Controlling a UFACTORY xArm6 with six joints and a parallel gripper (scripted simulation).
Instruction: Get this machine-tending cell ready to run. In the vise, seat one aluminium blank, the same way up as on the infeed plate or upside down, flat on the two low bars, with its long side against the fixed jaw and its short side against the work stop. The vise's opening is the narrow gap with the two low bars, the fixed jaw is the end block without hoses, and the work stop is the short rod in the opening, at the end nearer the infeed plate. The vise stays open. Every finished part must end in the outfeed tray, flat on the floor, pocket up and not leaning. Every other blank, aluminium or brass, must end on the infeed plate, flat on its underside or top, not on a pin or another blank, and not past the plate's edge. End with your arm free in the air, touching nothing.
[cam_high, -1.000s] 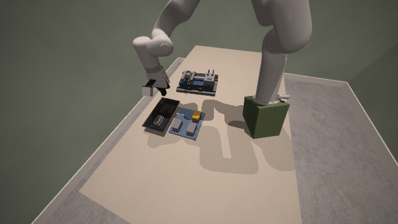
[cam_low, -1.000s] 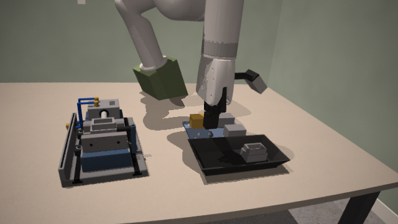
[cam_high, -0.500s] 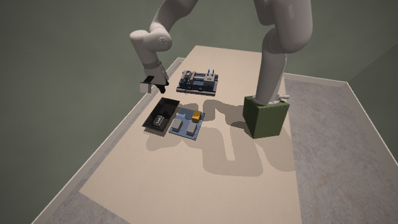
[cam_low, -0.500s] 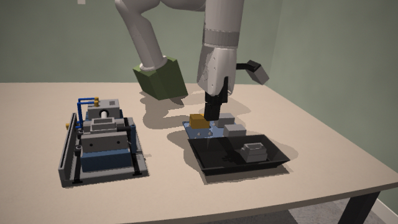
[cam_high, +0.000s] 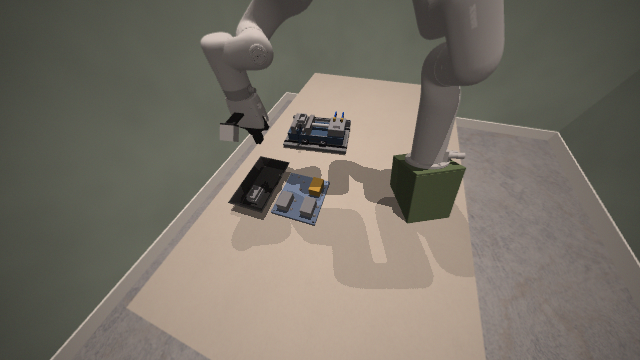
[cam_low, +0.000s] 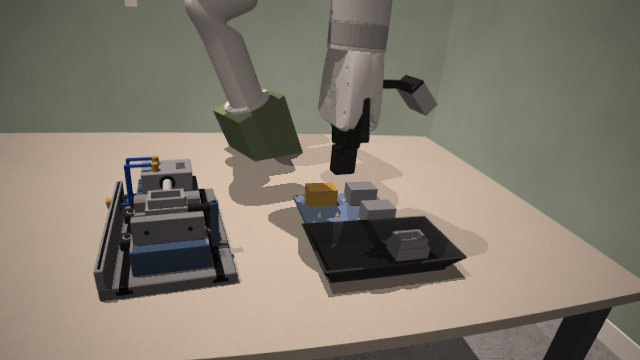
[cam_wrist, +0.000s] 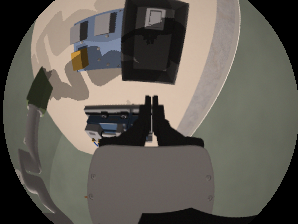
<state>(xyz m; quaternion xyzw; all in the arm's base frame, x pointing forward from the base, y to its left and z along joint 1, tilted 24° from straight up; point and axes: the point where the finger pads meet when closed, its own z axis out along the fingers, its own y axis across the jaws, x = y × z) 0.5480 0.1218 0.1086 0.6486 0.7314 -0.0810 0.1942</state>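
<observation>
My gripper is now 130 mm past the vise, 250 mm to the left of it and 150 mm above it. Round my hand: brass blank (220 mm behind, 50 mm to the left, 160 mm below).
</observation>
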